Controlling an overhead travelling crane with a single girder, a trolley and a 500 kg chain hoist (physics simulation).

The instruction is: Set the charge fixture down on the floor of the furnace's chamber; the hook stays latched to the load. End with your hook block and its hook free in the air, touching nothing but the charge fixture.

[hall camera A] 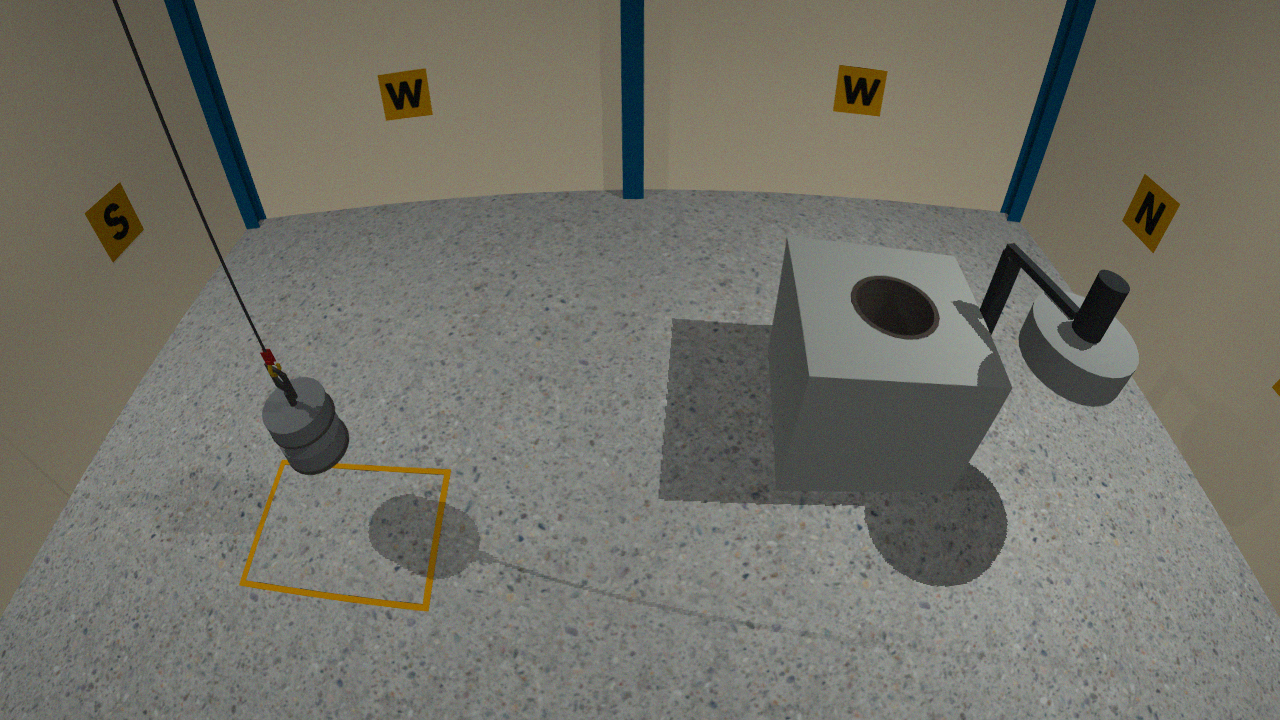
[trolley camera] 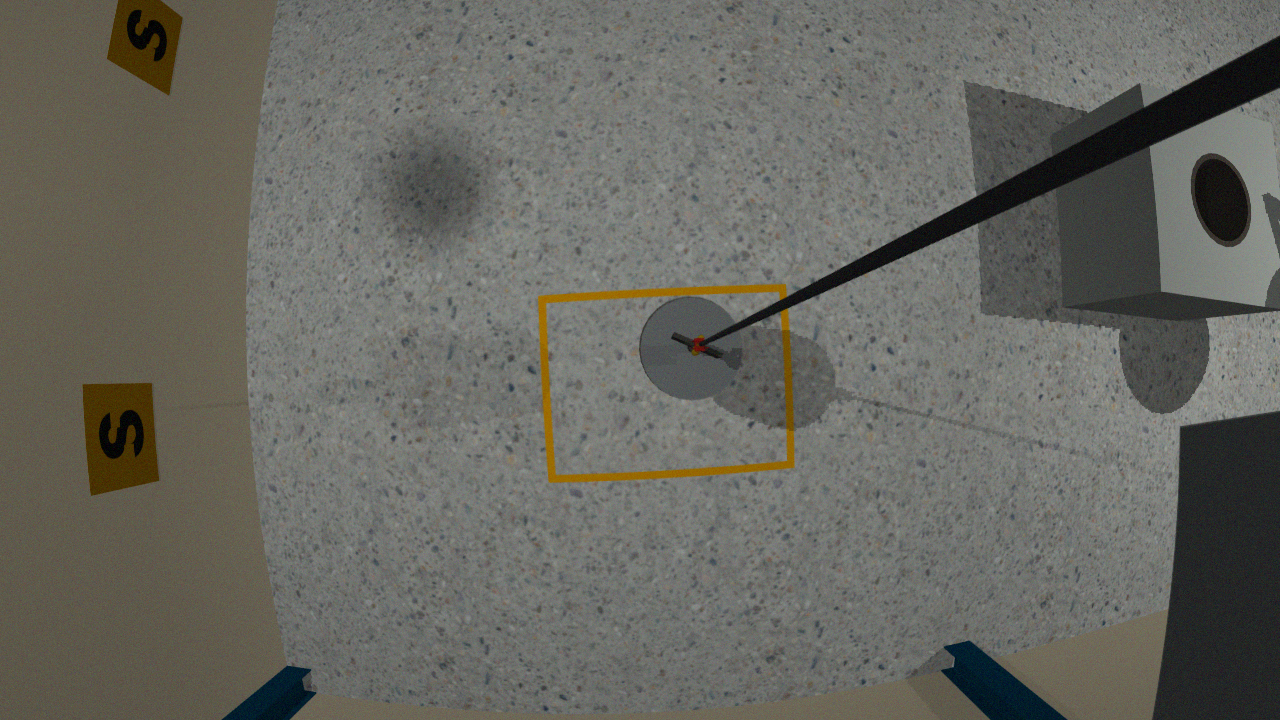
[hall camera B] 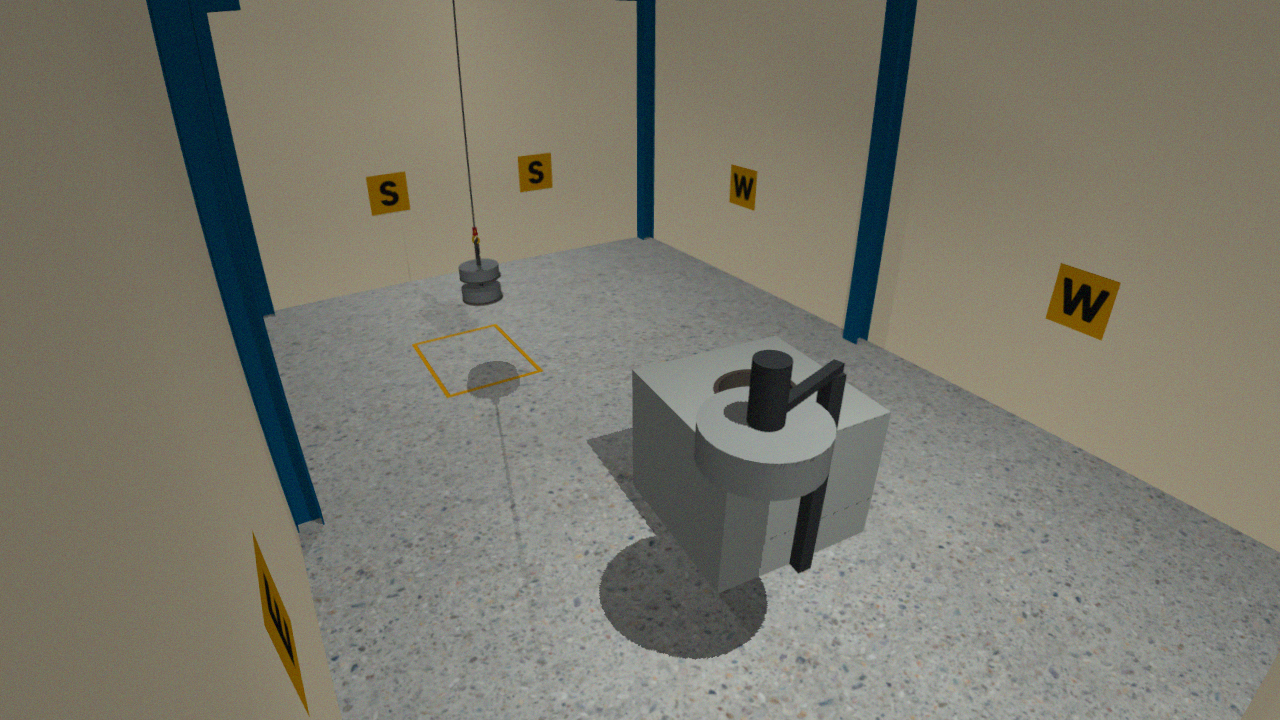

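The charge fixture [hall camera A: 300, 420] [hall camera B: 480, 293] [trolley camera: 666, 371], a grey stack of round discs, hangs upright on the rope, its shadow apart from it on the floor. My hook [hall camera A: 273, 368] [hall camera B: 476, 240] [trolley camera: 698, 345], below a small red block, is latched to the bar on top of the fixture. The furnace [hall camera A: 881, 438] [hall camera B: 671, 456] [trolley camera: 1109, 223] is a pale box far to the right in the hall camera A view. The round chamber opening [hall camera A: 895, 307] [trolley camera: 1220, 199] in its top is uncovered. The chamber floor is hidden in darkness.
A round lid [hall camera A: 1074, 371] [hall camera B: 765, 470] is swung out beside the furnace on a dark arm [hall camera A: 1042, 275] [hall camera B: 814, 385]. A yellow floor outline [hall camera A: 335, 597] [trolley camera: 546, 385] lies below the fixture. Walls and blue columns [hall camera A: 632, 98] [hall camera B: 881, 170] surround the floor.
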